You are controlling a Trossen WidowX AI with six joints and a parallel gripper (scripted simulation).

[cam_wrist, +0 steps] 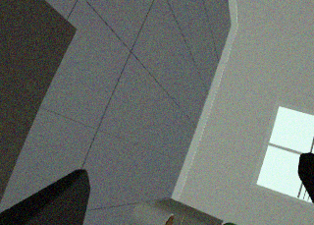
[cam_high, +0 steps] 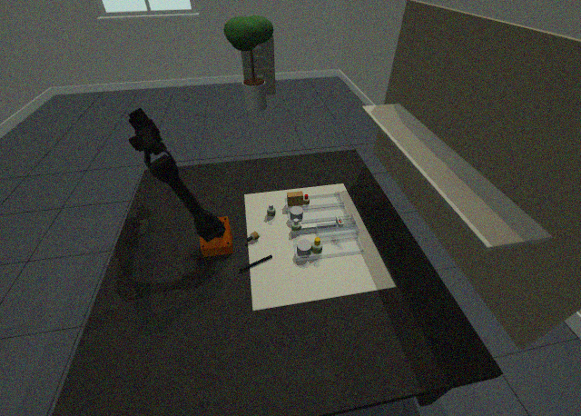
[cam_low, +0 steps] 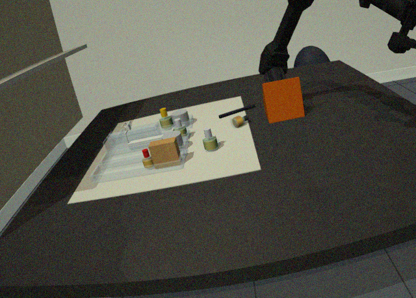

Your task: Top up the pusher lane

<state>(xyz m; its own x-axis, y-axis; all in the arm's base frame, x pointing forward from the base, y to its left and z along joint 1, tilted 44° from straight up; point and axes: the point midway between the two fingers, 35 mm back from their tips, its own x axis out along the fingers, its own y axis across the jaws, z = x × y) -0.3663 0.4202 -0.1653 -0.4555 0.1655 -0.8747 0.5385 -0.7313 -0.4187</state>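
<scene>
My gripper tip is 700 mm short of the brown box, 210 mm to the left of it and 260 mm above it. Round my gripper tip: black stick (520 mm ahead, 550 mm to the right, 290 mm below); clear lane rack (850 mm ahead, 390 mm to the right, 280 mm below); pusher plate (810 mm ahead, 400 mm to the right, 250 mm below).
</scene>
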